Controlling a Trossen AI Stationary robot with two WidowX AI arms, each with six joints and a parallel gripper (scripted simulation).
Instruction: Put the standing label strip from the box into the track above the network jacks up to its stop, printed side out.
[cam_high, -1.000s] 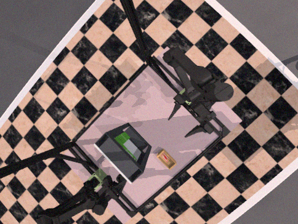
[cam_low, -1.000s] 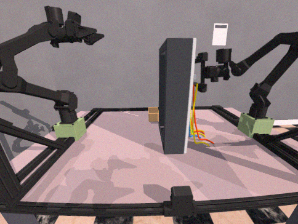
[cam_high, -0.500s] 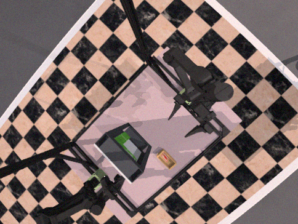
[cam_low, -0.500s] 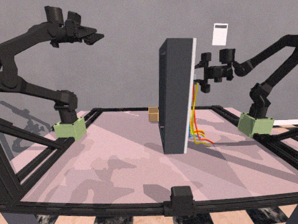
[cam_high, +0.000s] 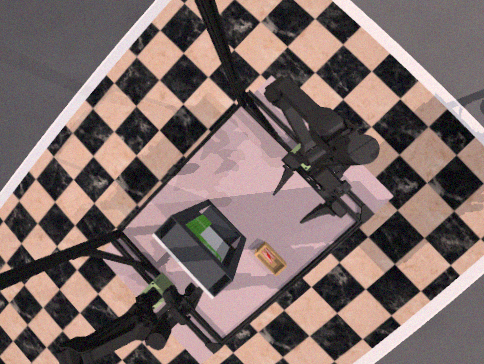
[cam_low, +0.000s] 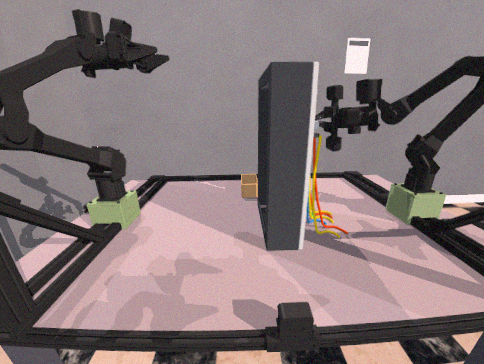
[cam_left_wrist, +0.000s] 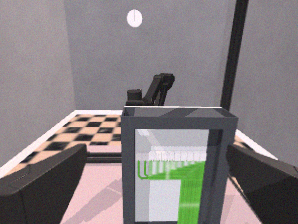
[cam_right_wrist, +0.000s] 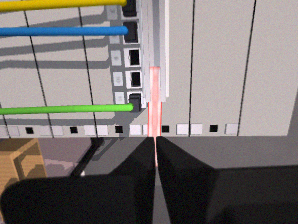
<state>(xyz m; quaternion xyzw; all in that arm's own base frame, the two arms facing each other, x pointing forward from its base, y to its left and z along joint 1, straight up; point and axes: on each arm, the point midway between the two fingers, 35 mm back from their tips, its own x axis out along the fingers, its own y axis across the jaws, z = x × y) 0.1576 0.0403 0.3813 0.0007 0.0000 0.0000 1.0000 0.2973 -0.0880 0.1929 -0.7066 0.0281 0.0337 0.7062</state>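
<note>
Now: right hand 10 mm past the label strip and 50 mm to the right of it. The rest, counted from my right hand: rack panel 110 mm behind, 90 mm to the left, 80 mm below.
</note>
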